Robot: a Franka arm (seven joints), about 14 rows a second.
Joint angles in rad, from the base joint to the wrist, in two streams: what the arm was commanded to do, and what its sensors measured. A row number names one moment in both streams.
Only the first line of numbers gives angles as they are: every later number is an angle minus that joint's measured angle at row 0.
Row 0, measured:
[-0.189, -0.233, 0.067, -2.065, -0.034, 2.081, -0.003]
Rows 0 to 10, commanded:
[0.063, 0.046, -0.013, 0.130, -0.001, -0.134, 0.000]
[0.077, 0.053, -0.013, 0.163, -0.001, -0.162, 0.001]
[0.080, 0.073, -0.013, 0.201, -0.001, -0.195, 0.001]
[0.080, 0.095, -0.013, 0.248, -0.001, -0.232, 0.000]
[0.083, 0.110, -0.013, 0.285, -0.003, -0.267, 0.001]
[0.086, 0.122, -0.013, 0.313, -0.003, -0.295, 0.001]
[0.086, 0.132, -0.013, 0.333, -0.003, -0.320, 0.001]
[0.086, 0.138, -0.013, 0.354, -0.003, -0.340, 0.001]
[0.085, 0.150, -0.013, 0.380, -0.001, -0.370, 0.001]
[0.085, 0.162, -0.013, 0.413, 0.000, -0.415, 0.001]
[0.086, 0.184, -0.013, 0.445, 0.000, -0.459, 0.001]
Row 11, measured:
[0.068, 0.131, -0.002, 0.351, 0.000, -0.364, 0.000]
